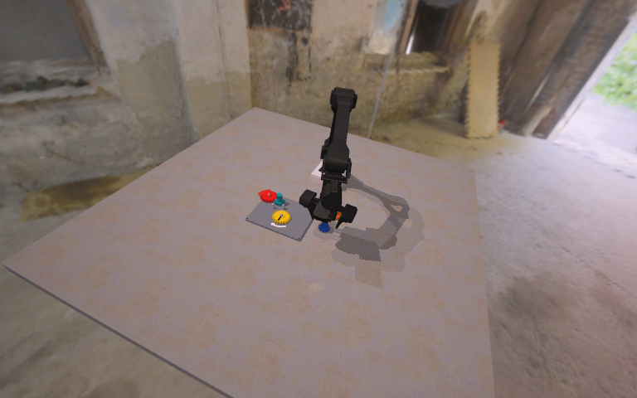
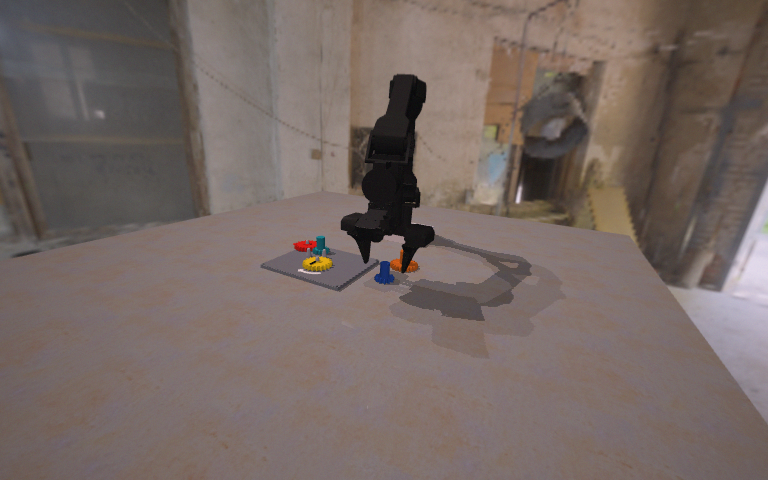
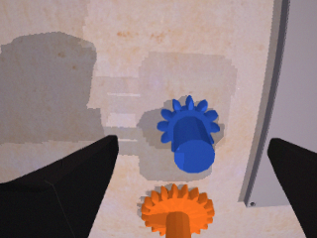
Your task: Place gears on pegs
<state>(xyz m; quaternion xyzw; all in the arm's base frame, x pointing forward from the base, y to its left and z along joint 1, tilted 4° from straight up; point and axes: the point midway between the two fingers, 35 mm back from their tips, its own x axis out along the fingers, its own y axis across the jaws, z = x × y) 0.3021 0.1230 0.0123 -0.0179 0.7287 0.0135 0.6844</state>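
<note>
My gripper tip is now 200 mm to the left of the teal gear and 30 mm past it. From my gripper tip the other things lie so: blue gear (10 mm below); then orange gear (90 mm behind, 10 mm below); then yellow gear (150 mm to the right, 40 mm ahead, 10 mm below).
</note>
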